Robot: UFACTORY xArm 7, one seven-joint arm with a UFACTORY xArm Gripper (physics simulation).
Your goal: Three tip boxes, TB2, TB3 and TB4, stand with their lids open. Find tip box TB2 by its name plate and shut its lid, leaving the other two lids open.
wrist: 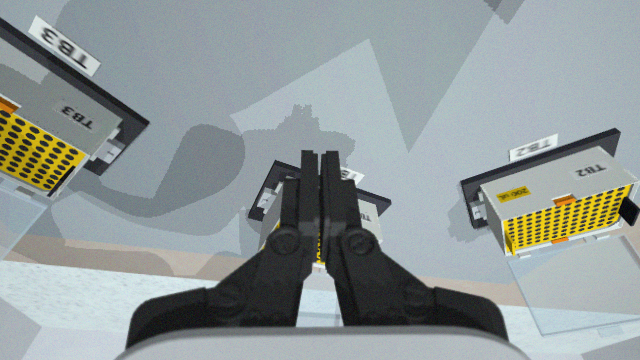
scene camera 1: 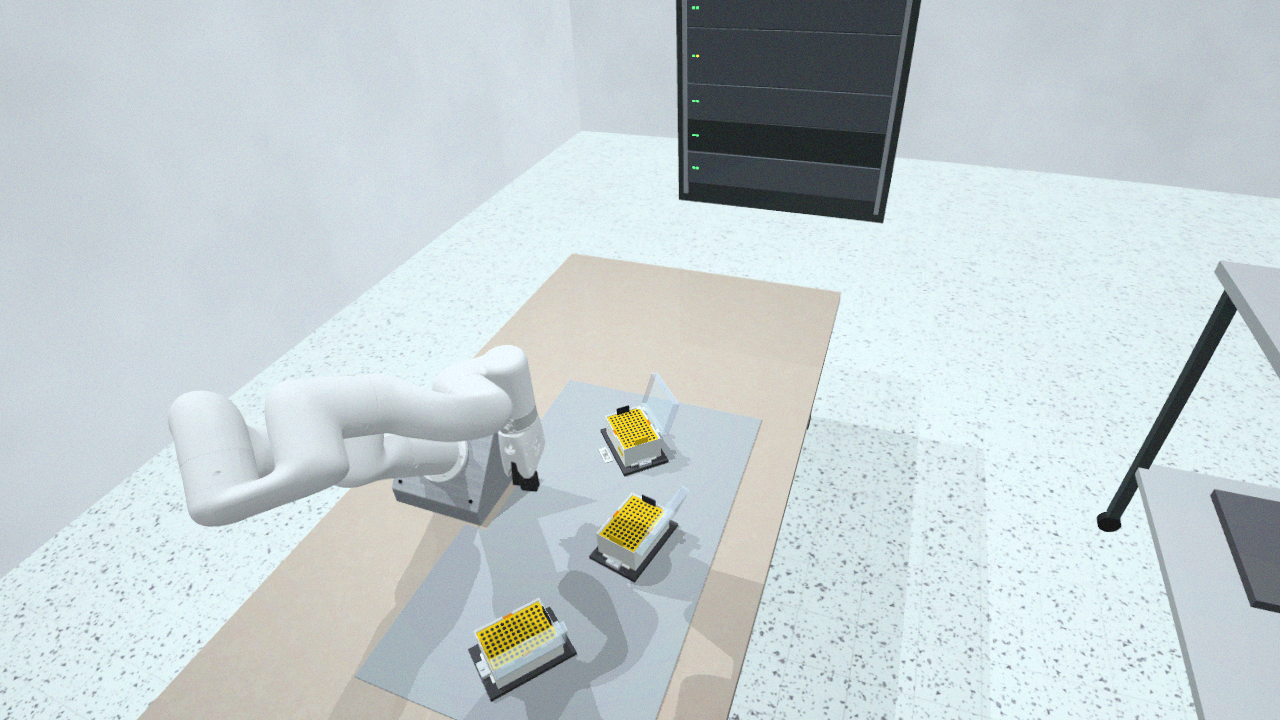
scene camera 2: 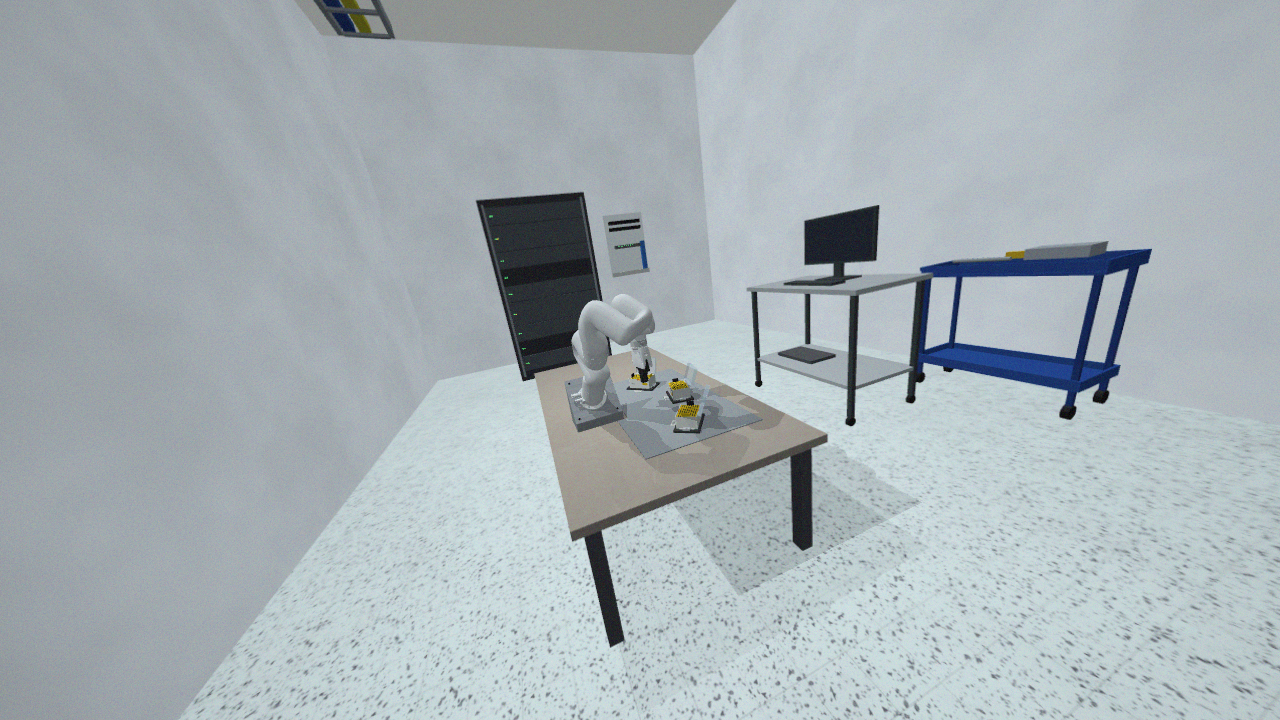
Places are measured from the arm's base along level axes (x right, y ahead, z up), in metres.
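Pixels of known places: gripper, fingertip midpoint: (wrist: 318,173) (scene camera 1: 530,488) (scene camera 2: 644,381); arm's base, origin of the base link: (scene camera 1: 441,451) (scene camera 2: 592,396).
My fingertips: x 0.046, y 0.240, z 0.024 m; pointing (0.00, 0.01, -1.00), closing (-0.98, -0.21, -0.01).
Ahead of a thing's pixels: the offset from my fingertips to its top centre. "spot": to the spot under its first point. Level surfaces: height alone.
Tip box TB2 {dz -0.071, dx -0.288, dy +0.071 m} (scene camera 1: 631,431) (scene camera 2: 651,383) (wrist: 555,192) is the farthest box in scene camera 1 and at the right in the wrist view. Its name plate {spot: dz -0.135, dx -0.250, dy +0.031 m} (scene camera 1: 605,454) (wrist: 533,148) reads TB2. Its clear lid {spot: dz -0.040, dx -0.347, dy +0.129 m} (scene camera 1: 660,404) (wrist: 585,292) stands open on the side away from the arm base. TB4 {dz -0.071, dx -0.051, dy +0.171 m} (scene camera 1: 631,528) (scene camera 2: 678,390) (wrist: 372,220) is in the middle, partly behind my fingers in the wrist view. TB3 {dz -0.062, dx +0.236, dy +0.091 m} (scene camera 1: 519,637) (scene camera 2: 687,415) (wrist: 45,105) is nearest scene camera 1. Both their lids are open. My gripper (scene camera 1: 528,486) (wrist: 318,173) is shut and empty, above the mat on the arm-base side.
The boxes stand on a grey mat {dz -0.137 m} (scene camera 1: 716,438) (scene camera 2: 646,447) on a brown table {dz -0.140 m} (scene camera 1: 716,313) (scene camera 2: 590,492). The arm's base (scene camera 1: 447,501) (scene camera 2: 595,419) is on the left. A desk with a monitor (scene camera 2: 841,234) and a blue cart (scene camera 2: 1029,266) stand away to the right.
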